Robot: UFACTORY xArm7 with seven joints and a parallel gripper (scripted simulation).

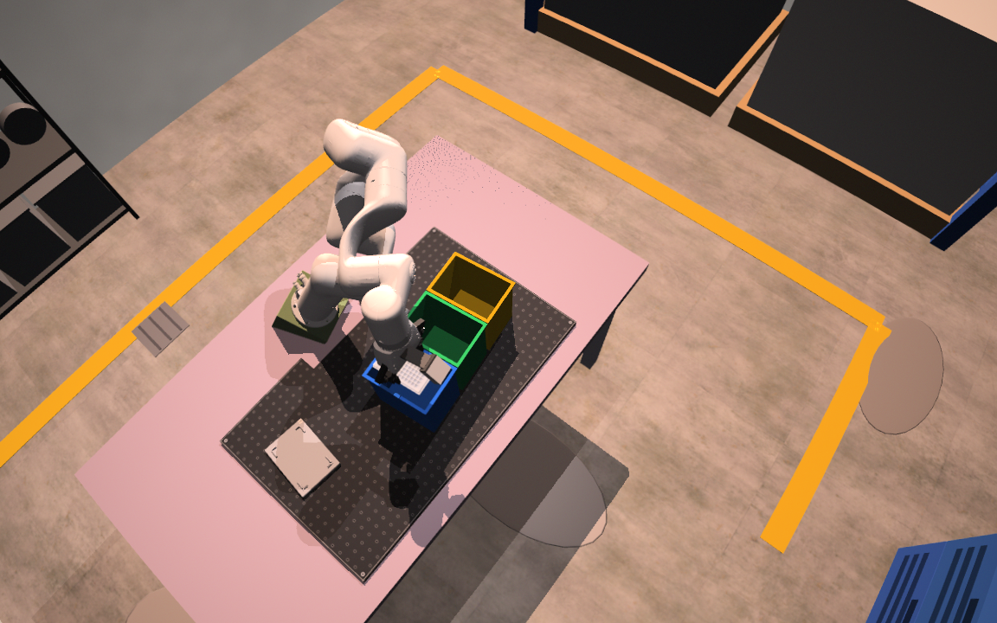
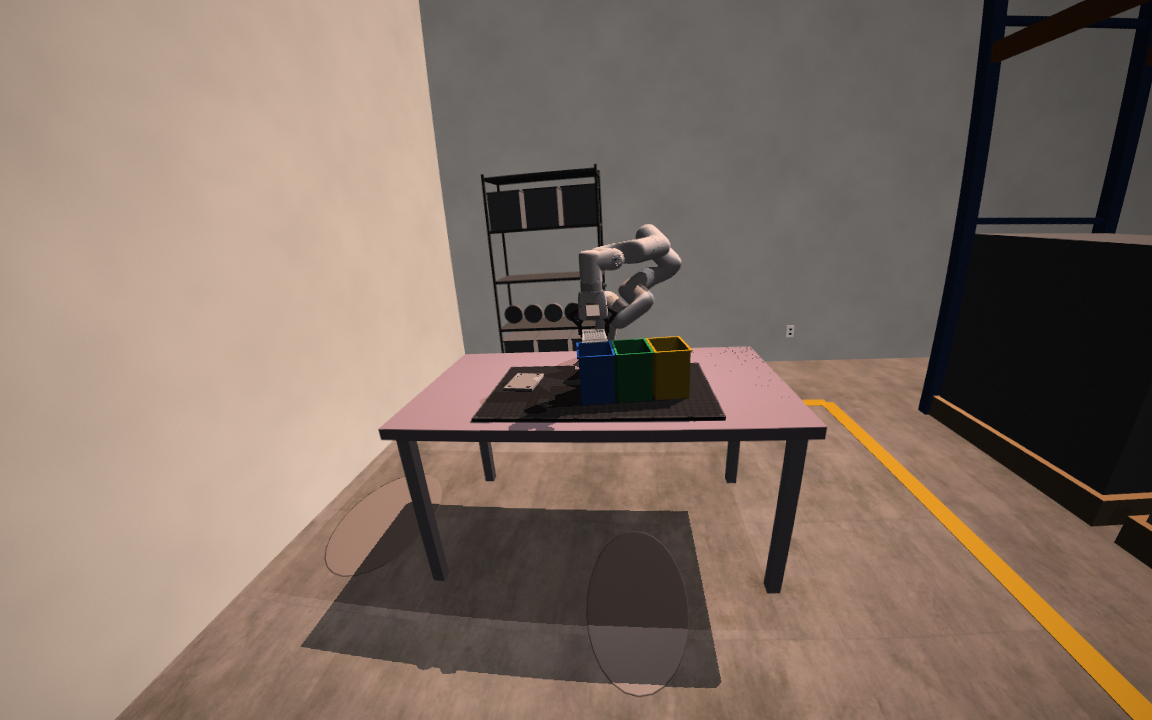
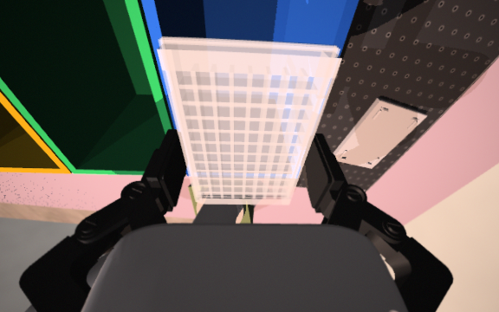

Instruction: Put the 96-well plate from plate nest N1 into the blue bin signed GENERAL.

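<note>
The blue bin is 15 cm below my hand. Also, from my hand: green bin (15 cm below, 13 cm to the left, 4 cm behind); 96-well plate (1 cm below); yellow bin (25 cm to the left, 15 cm below, 7 cm behind).
</note>
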